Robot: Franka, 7 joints.
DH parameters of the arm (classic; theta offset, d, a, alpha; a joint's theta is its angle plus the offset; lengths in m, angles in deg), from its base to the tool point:
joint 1: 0 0.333 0 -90
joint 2: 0 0 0 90
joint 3: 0 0.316 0.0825 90
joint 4: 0 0 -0.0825 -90
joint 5: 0 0.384 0 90
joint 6: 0 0 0.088 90
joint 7: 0 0.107 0 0
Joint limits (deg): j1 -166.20..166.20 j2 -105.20..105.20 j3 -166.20..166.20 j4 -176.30..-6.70 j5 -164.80..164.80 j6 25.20..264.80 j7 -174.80..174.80
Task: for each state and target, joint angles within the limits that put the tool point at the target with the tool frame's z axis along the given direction. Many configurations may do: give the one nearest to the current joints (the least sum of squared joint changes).
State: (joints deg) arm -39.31 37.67 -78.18 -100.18 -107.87 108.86 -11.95
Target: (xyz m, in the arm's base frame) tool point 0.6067 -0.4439 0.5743 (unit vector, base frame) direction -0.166 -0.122 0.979
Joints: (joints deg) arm -1.53 63.23 -67.74 -59.36 -112.22 86.71 -11.95
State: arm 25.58 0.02 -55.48 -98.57 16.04 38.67 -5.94
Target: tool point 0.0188 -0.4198 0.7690 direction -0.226 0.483 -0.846
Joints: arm -15.50 10.48 -79.32 -58.99 -11.32 33.70 -5.94
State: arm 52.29 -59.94 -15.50 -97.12 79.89 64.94 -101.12
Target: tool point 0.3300 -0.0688 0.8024 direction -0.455 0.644 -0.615
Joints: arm 59.68 -30.17 -54.05 -79.68 34.68 44.60 -101.12
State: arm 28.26 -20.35 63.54 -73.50 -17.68 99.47 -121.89
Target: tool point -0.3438 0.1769 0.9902 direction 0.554 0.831 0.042
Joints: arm 44.15 -43.36 49.33 -61.35 -25.97 104.82 -121.89
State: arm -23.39 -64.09 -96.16 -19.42 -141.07 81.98 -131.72
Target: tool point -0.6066 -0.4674 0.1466 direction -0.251 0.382 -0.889
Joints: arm 7.49 -95.79 -91.76 -57.03 -117.21 80.42 -131.72
